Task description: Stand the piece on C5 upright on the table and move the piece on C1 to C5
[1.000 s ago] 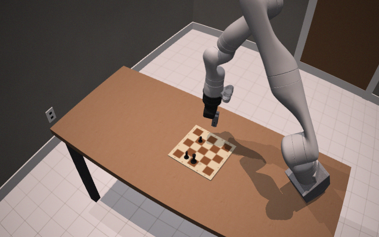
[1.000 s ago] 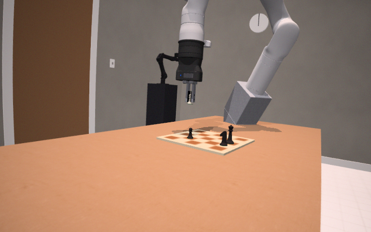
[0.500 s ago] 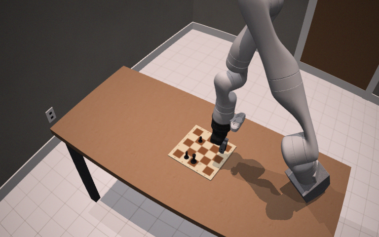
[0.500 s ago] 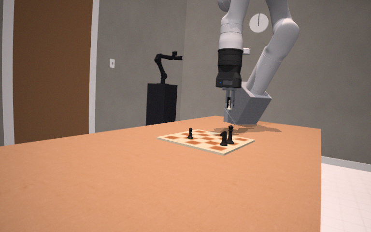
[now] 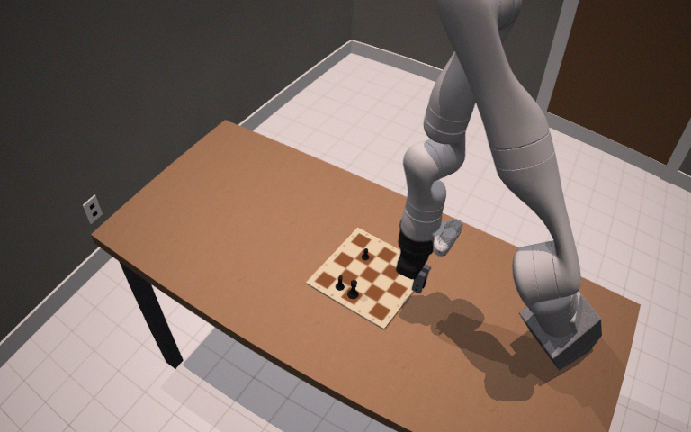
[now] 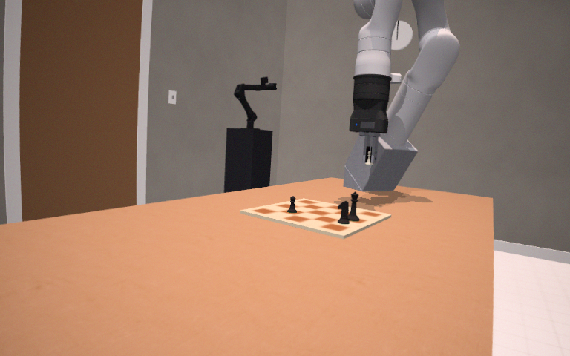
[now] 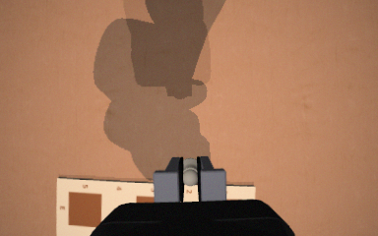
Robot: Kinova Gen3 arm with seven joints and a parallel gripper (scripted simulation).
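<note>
The chessboard is 130 mm ahead of my hand, 50 mm to the right of it and 120 mm below it. Also, from my hand: white pawn (10 mm below); then black pawn (170 mm ahead, 90 mm to the right, 100 mm below).
</note>
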